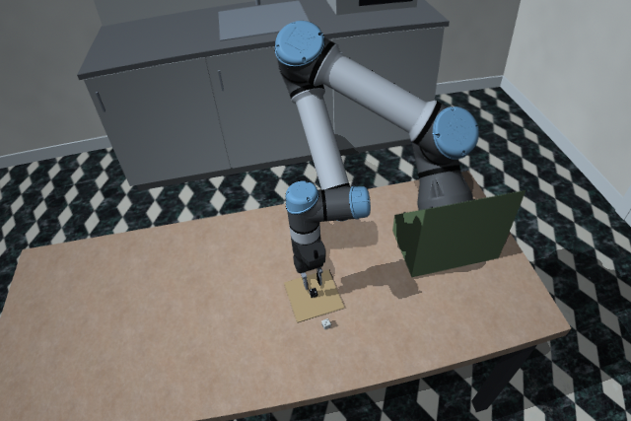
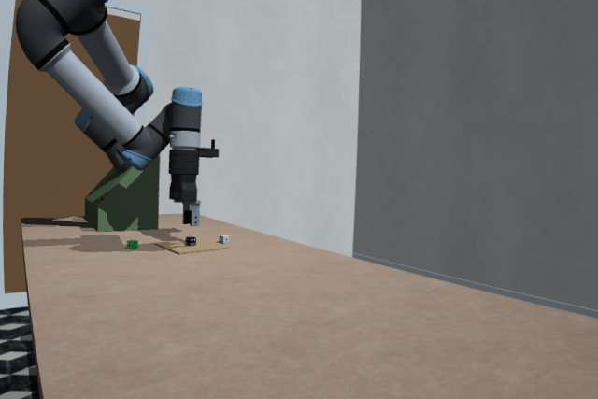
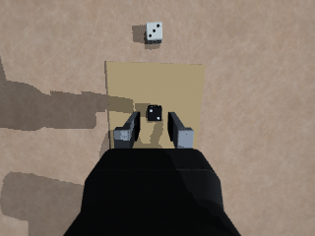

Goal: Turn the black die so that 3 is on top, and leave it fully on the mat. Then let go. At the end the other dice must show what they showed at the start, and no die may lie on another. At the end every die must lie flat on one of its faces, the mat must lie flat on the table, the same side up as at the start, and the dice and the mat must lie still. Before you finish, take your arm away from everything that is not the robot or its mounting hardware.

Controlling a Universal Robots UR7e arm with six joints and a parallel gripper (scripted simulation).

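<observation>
Now: hand 60 mm above the black die. From my hand the other things lie so: green die 140 mm to the right, 60 mm below, 30 mm behind; then tan mat 70 mm below; then white die 110 mm to the left, 60 mm below, 10 mm behind.
</observation>
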